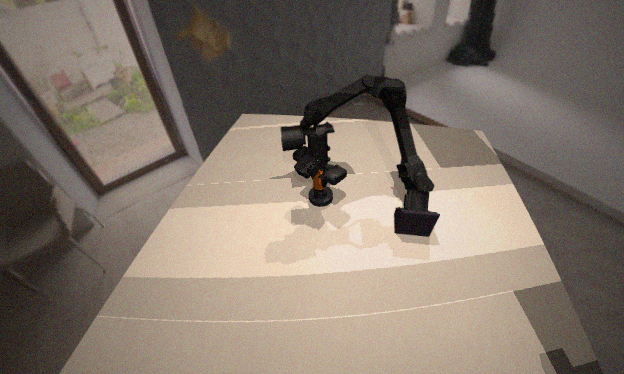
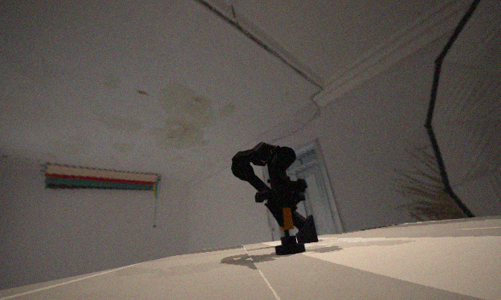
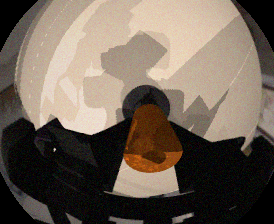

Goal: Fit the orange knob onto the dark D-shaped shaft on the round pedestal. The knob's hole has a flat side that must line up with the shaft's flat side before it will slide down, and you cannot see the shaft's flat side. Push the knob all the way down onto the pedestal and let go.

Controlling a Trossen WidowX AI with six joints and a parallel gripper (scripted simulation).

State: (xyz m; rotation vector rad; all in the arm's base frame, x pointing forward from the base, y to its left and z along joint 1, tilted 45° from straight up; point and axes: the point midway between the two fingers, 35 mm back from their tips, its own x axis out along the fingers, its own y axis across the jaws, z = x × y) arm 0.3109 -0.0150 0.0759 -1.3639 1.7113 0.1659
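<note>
The orange knob lies 2 cm above my gripper tip. Also, from my gripper tip: round dark pedestal 4 cm below.
</note>
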